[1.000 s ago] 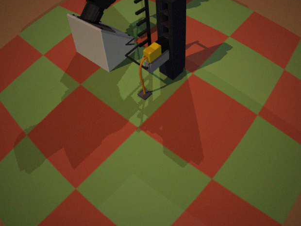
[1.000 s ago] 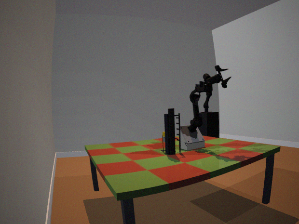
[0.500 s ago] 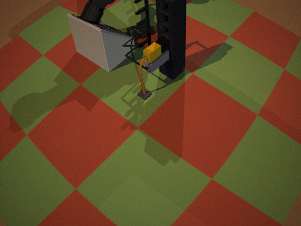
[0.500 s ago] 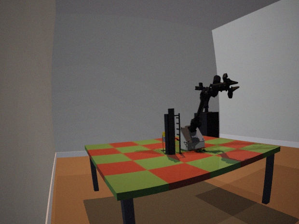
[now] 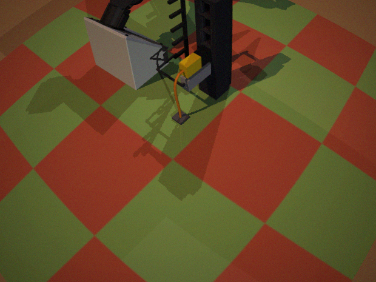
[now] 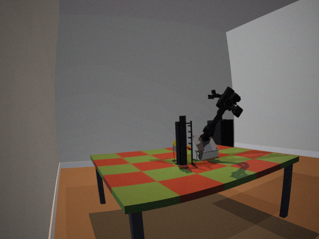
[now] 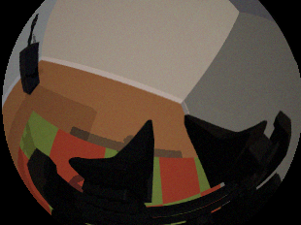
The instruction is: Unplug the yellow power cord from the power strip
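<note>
Now: gripper tip 8 cm short of the yellow plug, 53 cm to the left of it and 22 cm above it. The rest, counted from my gripper tip: dark anchor (7 cm ahead, 59 cm to the right, 37 cm below).
</note>
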